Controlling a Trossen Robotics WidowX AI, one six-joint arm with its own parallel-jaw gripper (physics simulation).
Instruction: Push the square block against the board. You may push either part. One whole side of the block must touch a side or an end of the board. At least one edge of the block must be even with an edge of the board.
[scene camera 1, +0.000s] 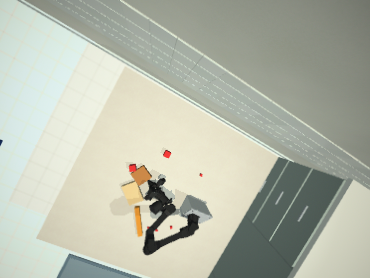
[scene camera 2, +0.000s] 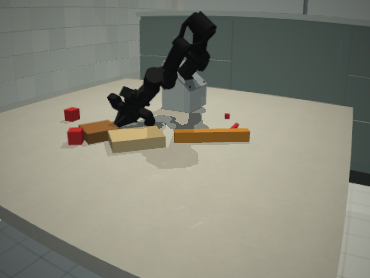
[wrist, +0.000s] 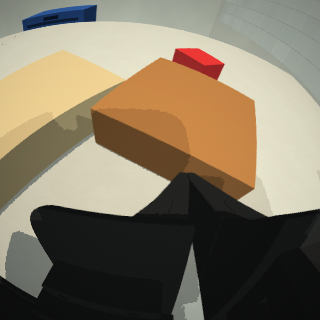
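Where they show: gripper, fingertip midpoint: (scene camera 1: 147, 179) (wrist: 185, 179); arm's base, origin of the base link: (scene camera 1: 193, 216) (scene camera 2: 184, 73).
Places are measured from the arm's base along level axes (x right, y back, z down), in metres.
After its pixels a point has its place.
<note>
The orange-brown square block (scene camera 1: 141, 174) @(x 0.052, y -0.435, z 0.106 m) (scene camera 2: 98, 131) @(x 0.007, y -0.465, z 0.106 m) (wrist: 185, 110) @(x 0.031, y -0.415, z 0.106 m) lies flat, turned at an angle to the pale tan board (scene camera 1: 132, 193) @(x -0.094, y -0.420, z 0.106 m) (scene camera 2: 137, 137) @(x -0.121, y -0.443, z 0.106 m) (wrist: 60, 80) @(x -0.059, y -0.439, z 0.106 m). One corner of the block is close to the board's side; a wedge of table shows between them in the wrist view, and I cannot tell if that corner touches. My gripper (scene camera 1: 149, 184) @(x 0.032, y -0.376, z 0.125 m) (scene camera 2: 117, 124) @(x 0.032, y -0.376, z 0.125 m) (wrist: 185, 179) @(x 0.032, y -0.376, z 0.125 m) is shut and empty. Its fingertips are low at the block's near side face, close to its right part in the wrist view; contact is unclear. The fingers hide a little of that face's lower edge.
A red cube (scene camera 1: 132, 168) @(x 0.063, y -0.508, z 0.097 m) (scene camera 2: 75, 136) @(x 0.046, y -0.522, z 0.112 m) (wrist: 197, 61) @(x 0.053, y -0.487, z 0.098 m) is at the block's far side. Another red cube (scene camera 1: 167, 154) @(x 0.260, y -0.355, z 0.098 m) (scene camera 2: 72, 114) @(x 0.237, y -0.371, z 0.111 m) stands farther off. An orange bar (scene camera 1: 138, 221) @(x -0.257, y -0.281, z 0.107 m) (scene camera 2: 211, 136) @(x -0.269, y -0.293, z 0.120 m) lies beyond the board's end. Small red pieces lie near the arm's grey base (scene camera 1: 195, 207) @(x 0.063, y -0.030, z -0.014 m) (scene camera 2: 182, 97) @(x -0.029, y -0.059, z 0.081 m).
</note>
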